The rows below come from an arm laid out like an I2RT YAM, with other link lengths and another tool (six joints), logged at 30 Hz.
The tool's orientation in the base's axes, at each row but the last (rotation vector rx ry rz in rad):
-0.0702 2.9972 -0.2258
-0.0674 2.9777 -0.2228
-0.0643 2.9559 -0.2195
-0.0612 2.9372 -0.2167
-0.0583 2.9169 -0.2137
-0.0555 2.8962 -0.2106
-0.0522 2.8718 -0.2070
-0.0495 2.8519 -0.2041
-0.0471 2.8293 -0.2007
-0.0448 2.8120 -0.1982
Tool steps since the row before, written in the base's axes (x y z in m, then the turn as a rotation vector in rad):
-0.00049 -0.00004 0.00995 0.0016 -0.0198 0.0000
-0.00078 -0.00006 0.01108 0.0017 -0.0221 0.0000
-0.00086 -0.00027 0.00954 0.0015 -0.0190 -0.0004
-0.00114 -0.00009 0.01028 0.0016 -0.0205 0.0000
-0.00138 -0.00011 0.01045 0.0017 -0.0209 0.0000
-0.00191 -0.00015 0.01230 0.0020 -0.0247 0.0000
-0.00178 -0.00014 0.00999 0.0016 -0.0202 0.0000
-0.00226 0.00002 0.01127 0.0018 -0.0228 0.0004
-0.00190 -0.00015 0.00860 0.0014 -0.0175 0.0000
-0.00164 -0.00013 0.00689 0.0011 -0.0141 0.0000
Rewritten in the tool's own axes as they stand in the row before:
-0.00081 -0.00154 -0.00981 -0.0005 -0.0196 0.0031
-0.00089 -0.00171 -0.01094 -0.0004 -0.0219 0.0035
-0.00078 -0.00167 -0.00940 -0.0003 -0.0188 0.0034
-0.00084 -0.00159 -0.01019 -0.0004 -0.0203 0.0032
-0.00085 -0.00163 -0.01038 -0.0005 -0.0207 0.0033
-0.00099 -0.00192 -0.01226 -0.0006 -0.0245 0.0039
-0.00083 -0.00156 -0.00999 -0.0005 -0.0200 0.0032
-0.00093 -0.00158 -0.01135 -0.0006 -0.0226 0.0032
-0.00073 -0.00136 -0.00867 -0.0004 -0.0173 0.0027
-0.00060 -0.00109 -0.00697 -0.0003 -0.0140 0.0022

